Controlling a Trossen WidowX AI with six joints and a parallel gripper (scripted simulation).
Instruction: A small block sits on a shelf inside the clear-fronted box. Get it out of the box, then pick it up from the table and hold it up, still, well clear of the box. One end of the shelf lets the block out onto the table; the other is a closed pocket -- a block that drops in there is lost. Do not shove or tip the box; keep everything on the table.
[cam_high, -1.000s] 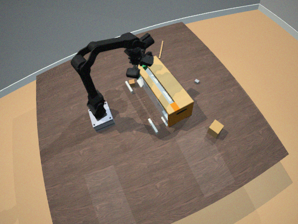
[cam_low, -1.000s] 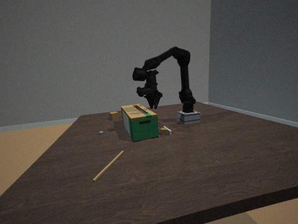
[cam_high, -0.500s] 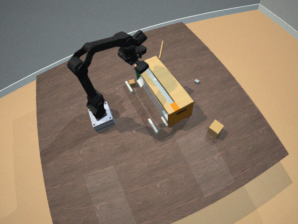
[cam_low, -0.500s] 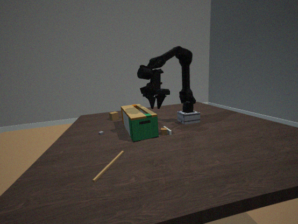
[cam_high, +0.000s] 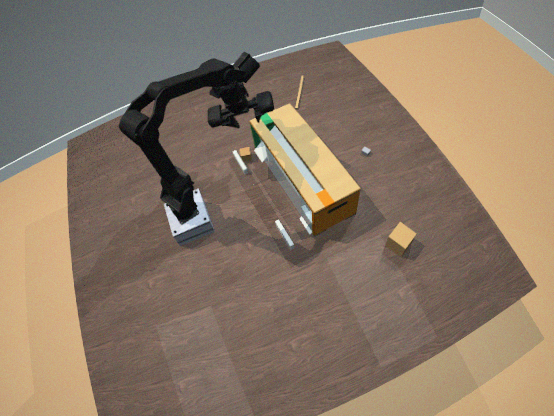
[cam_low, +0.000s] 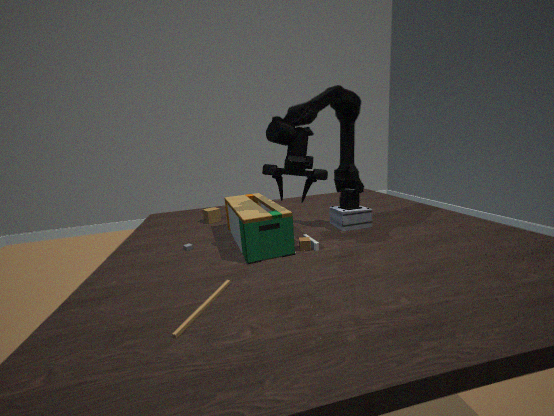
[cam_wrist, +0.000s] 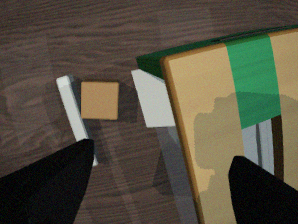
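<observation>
My gripper tip is now 3 cm past the small tan block, 1 cm to the right of it and 14 cm above it. Also, from my gripper tip: thin wooden stick: 30 cm ahead, 17 cm to the left, 15 cm below; long tan box: 3 cm ahead, 16 cm to the right, 9 cm below.
</observation>
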